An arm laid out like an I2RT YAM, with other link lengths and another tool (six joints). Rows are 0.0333 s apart.
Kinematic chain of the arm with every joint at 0, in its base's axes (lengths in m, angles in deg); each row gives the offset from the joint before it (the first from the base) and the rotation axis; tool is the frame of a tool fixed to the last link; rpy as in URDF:
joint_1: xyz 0 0 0.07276 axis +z
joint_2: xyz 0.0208 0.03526 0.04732 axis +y
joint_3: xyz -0.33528 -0.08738 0 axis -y
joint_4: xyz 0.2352 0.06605 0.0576 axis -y
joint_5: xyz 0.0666 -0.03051 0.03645 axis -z
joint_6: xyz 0.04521 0 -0.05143 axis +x
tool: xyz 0.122 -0.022 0.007 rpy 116.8 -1.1 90
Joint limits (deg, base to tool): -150..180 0..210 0..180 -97..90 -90..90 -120..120
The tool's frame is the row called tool.
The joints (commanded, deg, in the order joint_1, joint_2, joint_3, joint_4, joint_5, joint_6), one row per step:
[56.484 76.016 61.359 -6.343 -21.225 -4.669]
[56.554 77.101 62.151 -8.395 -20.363 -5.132]
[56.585 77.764 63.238 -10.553 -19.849 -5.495]
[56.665 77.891 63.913 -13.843 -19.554 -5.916]
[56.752 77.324 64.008 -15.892 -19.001 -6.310]
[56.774 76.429 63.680 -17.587 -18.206 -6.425]
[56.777 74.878 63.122 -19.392 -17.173 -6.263]
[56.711 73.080 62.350 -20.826 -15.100 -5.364]
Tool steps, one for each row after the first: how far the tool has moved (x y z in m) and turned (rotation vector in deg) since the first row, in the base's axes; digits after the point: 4 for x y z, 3 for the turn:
[0.0032 0.0014 -0.0085 -2.219 0.597 -0.565]
[0.0048 0.0017 -0.0121 -3.850 1.046 -0.863]
[0.0027 -0.0020 -0.0194 -6.297 2.052 -0.858]
[0.0003 -0.0073 -0.0222 -7.669 2.250 -1.093]
[-0.0018 -0.0144 -0.0251 -8.840 2.469 -1.717]
[-0.0049 -0.0246 -0.0262 -9.758 2.671 -2.689]
[-0.0051 -0.0370 -0.0270 -10.444 2.924 -4.980]

